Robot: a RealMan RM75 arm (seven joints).
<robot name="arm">
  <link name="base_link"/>
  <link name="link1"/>
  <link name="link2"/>
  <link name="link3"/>
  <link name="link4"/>
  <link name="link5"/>
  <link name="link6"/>
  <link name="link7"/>
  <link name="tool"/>
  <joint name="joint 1" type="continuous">
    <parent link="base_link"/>
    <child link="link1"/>
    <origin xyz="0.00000 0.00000 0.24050"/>
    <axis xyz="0 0 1"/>
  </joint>
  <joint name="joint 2" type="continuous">
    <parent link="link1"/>
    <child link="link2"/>
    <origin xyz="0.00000 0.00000 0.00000" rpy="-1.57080 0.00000 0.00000"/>
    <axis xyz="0 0 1"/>
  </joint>
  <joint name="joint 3" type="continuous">
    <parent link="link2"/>
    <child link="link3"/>
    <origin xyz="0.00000 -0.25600 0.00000" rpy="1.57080 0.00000 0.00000"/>
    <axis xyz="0 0 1"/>
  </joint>
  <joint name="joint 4" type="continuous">
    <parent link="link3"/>
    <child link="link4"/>
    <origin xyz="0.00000 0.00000 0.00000" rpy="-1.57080 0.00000 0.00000"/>
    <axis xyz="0 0 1"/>
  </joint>
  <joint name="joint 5" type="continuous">
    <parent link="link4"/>
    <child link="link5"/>
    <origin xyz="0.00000 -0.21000 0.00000" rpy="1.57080 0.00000 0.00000"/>
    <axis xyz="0 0 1"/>
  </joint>
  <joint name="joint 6" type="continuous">
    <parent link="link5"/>
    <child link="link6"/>
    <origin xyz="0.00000 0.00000 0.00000" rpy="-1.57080 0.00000 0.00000"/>
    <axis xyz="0 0 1"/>
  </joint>
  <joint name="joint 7" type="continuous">
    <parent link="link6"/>
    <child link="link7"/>
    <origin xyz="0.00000 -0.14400 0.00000" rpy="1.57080 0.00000 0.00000"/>
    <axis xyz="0 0 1"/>
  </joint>
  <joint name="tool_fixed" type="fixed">
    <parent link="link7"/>
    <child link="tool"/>
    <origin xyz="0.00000 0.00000 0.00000"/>
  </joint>
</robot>
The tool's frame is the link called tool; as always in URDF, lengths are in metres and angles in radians. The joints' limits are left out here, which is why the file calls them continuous.
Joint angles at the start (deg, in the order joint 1, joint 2, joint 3, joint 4, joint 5, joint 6, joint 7): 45.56 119.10 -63.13 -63.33 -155.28 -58.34 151.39
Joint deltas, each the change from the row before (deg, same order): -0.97 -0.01 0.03 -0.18 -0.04 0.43 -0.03; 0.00 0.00 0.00 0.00 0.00 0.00 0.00; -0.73 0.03 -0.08 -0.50 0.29 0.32 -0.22; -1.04 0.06 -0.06 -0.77 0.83 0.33 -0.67; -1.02 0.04 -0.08 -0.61 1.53 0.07 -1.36; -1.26 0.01 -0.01 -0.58 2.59 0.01 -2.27; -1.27 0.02 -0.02 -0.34 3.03 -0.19 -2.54; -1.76 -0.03 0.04 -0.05 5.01 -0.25 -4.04
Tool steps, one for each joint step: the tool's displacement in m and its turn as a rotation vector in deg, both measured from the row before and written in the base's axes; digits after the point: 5 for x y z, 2 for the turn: 0.00684 -0.00184 0.00144 0.52 -0.02 -0.63; 0.00000 0.00000 0.00000 0.00 0.00 0.00; 0.00275 -0.00132 0.00137 0.42 0.12 0.03; 0.00303 -0.00217 0.00163 0.39 0.36 0.30; 0.00237 -0.00281 0.00020 -0.20 0.52 0.66; 0.00250 -0.00373 -0.00031 -0.52 0.95 1.14; 0.00259 -0.00441 -0.00163 -0.88 1.21 1.18; 0.00352 -0.00635 -0.00290 -1.32 2.17 1.87
